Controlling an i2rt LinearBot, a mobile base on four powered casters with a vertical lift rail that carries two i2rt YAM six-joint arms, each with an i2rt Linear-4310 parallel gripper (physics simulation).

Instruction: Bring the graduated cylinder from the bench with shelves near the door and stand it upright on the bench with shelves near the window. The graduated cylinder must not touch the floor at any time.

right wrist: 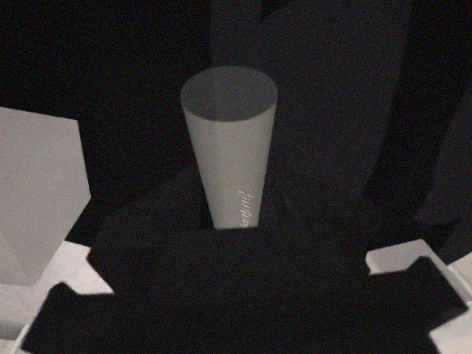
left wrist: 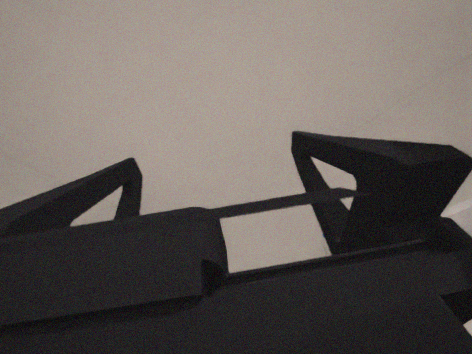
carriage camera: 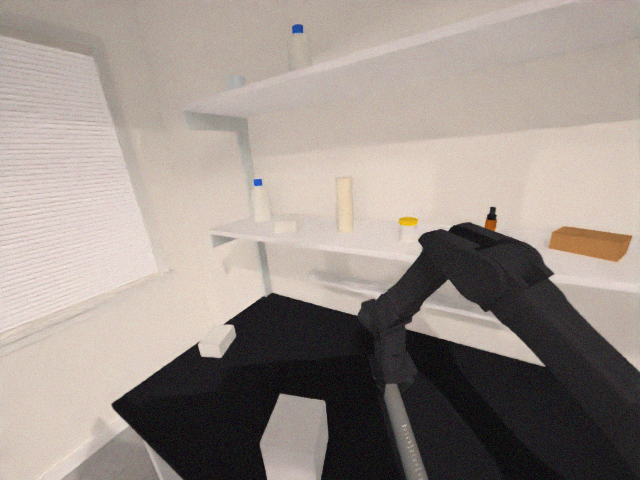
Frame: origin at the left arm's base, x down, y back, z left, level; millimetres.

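Where they show: left gripper, fingertip midpoint: [left wrist: 215,153]; right gripper, fingertip midpoint: [right wrist: 232,167] [carriage camera: 391,392].
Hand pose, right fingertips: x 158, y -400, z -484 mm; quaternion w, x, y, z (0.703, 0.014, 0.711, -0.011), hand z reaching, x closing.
After its pixels a point has its place.
The graduated cylinder [carriage camera: 405,434] {x 165, y -305, z -485 mm} [right wrist: 230,155] {x 126, y -429, z -482 mm}, grey with white scale marks, runs from my right gripper [carriage camera: 392,386] {x 158, y -400, z -484 mm} [right wrist: 232,167] {x 158, y -400, z -484 mm} down past the lower edge of the carriage view, leaning there. In the right wrist view one round end shows, pointing away from the wrist. My right gripper is shut on the cylinder over the bench; the fingertips are hard to make out. The cylinder's lower end is out of the carriage view. My left gripper [left wrist: 215,153] {x -440, y -31, z 6 mm} is open and empty before a plain pale surface. The black bench [carriage camera: 222,382] {x 282, y -599, z 31 mm} has shelves behind it, and a window blind is at the left.
A large white block [carriage camera: 294,434] {x 152, y -319, z -243 mm} stands left of the cylinder, and a small white block [carriage camera: 217,341] {x 224, y -738, z 84 mm} lies near the bench's left edge. The middle shelf [carriage camera: 310,239] {x -175, y -687, z -310 mm} holds bottles, a yellow-lidded jar [carriage camera: 408,229] {x -211, y -593, z -589 mm} and a brown box [carriage camera: 589,242] {x -206, y -410, z -913 mm}. An upper shelf [carriage camera: 392,56] {x -613, y -546, z -520 mm} hangs above.
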